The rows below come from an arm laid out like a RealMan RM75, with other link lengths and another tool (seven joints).
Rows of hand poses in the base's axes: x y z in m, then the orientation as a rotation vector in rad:
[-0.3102, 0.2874, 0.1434, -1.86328, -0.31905, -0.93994]
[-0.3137, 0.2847, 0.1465, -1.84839, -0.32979, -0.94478]
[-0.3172, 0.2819, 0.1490, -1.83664, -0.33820, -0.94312]
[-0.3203, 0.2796, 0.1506, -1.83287, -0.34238, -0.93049]
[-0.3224, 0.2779, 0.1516, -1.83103, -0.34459, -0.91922]
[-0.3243, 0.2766, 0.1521, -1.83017, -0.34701, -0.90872]
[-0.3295, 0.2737, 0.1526, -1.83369, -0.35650, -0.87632]
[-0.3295, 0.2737, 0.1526, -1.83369, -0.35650, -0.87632]
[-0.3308, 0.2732, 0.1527, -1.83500, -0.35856, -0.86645]
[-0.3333, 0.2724, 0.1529, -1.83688, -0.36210, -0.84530]
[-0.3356, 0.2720, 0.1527, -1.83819, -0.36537, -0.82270]
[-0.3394, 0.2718, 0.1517, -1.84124, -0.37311, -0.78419]
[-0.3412, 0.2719, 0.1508, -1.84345, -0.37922, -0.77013]
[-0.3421, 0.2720, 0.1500, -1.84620, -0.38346, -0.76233]
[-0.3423, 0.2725, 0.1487, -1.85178, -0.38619, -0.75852]
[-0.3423, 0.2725, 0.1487, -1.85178, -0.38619, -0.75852]
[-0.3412, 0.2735, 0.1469, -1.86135, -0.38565, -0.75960]
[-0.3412, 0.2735, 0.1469, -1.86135, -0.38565, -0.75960]
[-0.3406, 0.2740, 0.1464, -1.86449, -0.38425, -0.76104]
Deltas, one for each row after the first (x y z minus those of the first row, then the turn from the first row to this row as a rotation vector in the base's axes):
[-0.0035, -0.0027, 0.0031, 0.00802, -0.01137, 0.00891]
[-0.0070, -0.0055, 0.0056, 0.01502, -0.01666, 0.01879]
[-0.0101, -0.0078, 0.0072, 0.01817, -0.01083, 0.02922]
[-0.0122, -0.0095, 0.0082, 0.02024, -0.00460, 0.03711]
[-0.0141, -0.0108, 0.0087, 0.02126, 0.00126, 0.04437]
[-0.0193, -0.0137, 0.0092, 0.01801, 0.02003, 0.06581]
[-0.0193, -0.0137, 0.0092, 0.01801, 0.02003, 0.06581]
[-0.0206, -0.0142, 0.0093, 0.01709, 0.02616, 0.07176]
[-0.0231, -0.0150, 0.0095, 0.01621, 0.03946, 0.08427]
[-0.0254, -0.0154, 0.0093, 0.01595, 0.05373, 0.09757]
[-0.0292, -0.0156, 0.0083, 0.01358, 0.07737, 0.12114]
[-0.0310, -0.0155, 0.0074, 0.01029, 0.08484, 0.13126]
[-0.0319, -0.0154, 0.0066, 0.00674, 0.08897, 0.13682]
[-0.0321, -0.0149, 0.0053, 0.00102, 0.09168, 0.13837]
[-0.0321, -0.0149, 0.0053, 0.00102, 0.09168, 0.13837]
[-0.0310, -0.0139, 0.0035, -0.00720, 0.09337, 0.13399]
[-0.0310, -0.0139, 0.0035, -0.00720, 0.09337, 0.13399]
[-0.0304, -0.0134, 0.0030, -0.00947, 0.09371, 0.13127]

